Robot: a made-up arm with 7 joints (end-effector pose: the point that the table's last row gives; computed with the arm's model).
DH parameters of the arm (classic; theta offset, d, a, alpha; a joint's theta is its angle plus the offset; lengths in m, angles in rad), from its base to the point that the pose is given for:
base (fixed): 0 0.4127 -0.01 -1.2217
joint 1: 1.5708 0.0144 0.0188 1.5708
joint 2: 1.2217 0 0 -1.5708
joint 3: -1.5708 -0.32 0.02 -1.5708
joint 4: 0 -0.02 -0.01 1.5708
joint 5: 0 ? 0.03 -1.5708
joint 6: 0 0 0 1.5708
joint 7: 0 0.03 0 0
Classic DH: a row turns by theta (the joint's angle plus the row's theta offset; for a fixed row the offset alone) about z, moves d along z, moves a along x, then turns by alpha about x.
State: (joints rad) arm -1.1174 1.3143 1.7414 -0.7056 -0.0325 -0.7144 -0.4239
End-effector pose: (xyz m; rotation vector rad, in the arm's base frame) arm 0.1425 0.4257 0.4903 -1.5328 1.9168 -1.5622
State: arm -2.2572 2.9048 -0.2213 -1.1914 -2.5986 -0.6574 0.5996
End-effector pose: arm -0.3047 0.2845 0.4383 1.7761 0.8142 0.3748
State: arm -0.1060 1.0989 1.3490 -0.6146 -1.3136 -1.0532 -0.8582
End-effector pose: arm 0.0641 0.4534 0.2832 2.0301 -0.3211 -1.4577
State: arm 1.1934 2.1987 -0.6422 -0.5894 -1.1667 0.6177 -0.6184
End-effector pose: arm -0.0021 0.4443 0.5273 -0.1704 -1.7199 1.5133
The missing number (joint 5, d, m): -0.16
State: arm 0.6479 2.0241 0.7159 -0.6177 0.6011 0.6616 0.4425
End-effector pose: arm 0.1269 0.3799 0.5879 1.4451 -0.8706 0.6284
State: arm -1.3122 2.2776 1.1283 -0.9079 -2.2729 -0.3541 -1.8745
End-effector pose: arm -0.1900 0.3104 0.6630 1.0262 2.2826 -0.0843
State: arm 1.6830 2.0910 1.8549 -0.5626 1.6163 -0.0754 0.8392
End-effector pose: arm 0.1214 0.4002 0.5745 -0.0061 -2.1297 0.9996
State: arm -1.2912 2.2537 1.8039 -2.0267 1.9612 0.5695 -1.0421
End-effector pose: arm -0.2282 0.2217 0.4965 -1.1756 1.3401 0.5858
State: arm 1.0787 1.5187 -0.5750 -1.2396 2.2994 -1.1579 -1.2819
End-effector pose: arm -0.1810 0.3832 0.3083 1.4832 -0.2588 -0.3680
